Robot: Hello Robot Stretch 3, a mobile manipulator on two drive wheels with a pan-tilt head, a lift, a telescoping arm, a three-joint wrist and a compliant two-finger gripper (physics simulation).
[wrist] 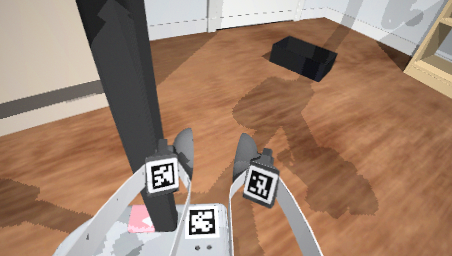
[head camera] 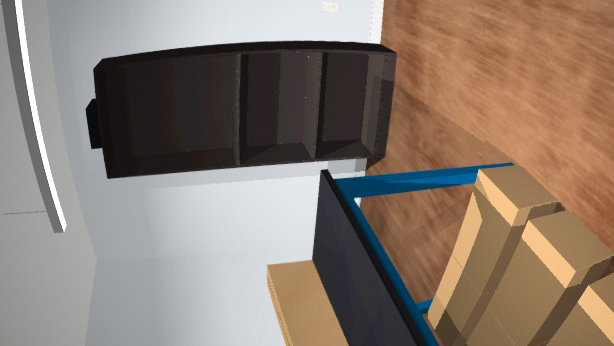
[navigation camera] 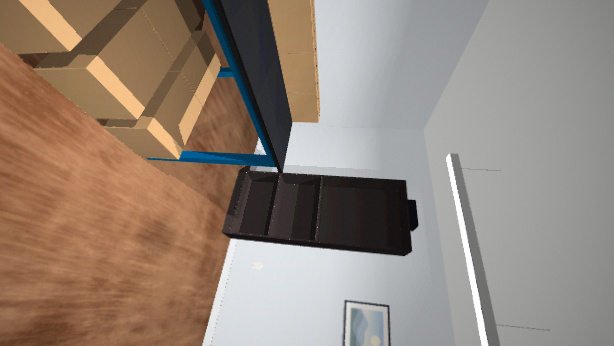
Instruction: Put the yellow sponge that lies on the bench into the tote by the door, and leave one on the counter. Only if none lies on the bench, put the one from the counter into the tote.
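Frame: origin at the robot's base, x ahead, y left, z up, level; centimetres.
Seen in the pictures: gripper, fingertip midpoint: (wrist: 215,148).
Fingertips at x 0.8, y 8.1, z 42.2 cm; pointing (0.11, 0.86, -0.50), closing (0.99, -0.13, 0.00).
Observation:
Offsets run from my fingertips to a thing's middle. "spot": to the spot under its first point. Level surfaces: height alone.
My gripper (wrist: 215,148) is open and empty in the wrist view, above the brown floor. The black open tote @(dy +97.2, dx +55.3, dz -37.2 cm) (wrist: 295,62) stands on the floor beyond the fingers, upper right, near the white door (wrist: 255,12). A bench with a dark top @(dz +49.2 cm) (head camera: 345,250) (navigation camera: 262,65) and blue frame shows in part in the head and navigation views; no sponge shows on the visible stretch of its top. Part of a cream cabinet front @(spot: dy +48.4, dx -44.5, dz -14.2 cm) (wrist: 45,50) shows at the left of the wrist view; its top is out of view. No yellow sponge shows in the three views.
Cardboard boxes @(spot: dy -110.3, dx -18.0, dz -15.2 cm) (head camera: 540,265) (navigation camera: 120,95) stand under the bench, and a row of tan boxes (head camera: 300,295) (navigation camera: 300,60) runs behind its top. A dark shelf unit (head camera: 250,48) (navigation camera: 320,245) stands past the bench's end. A light wood shelf (wrist: 430,77) is at the right.

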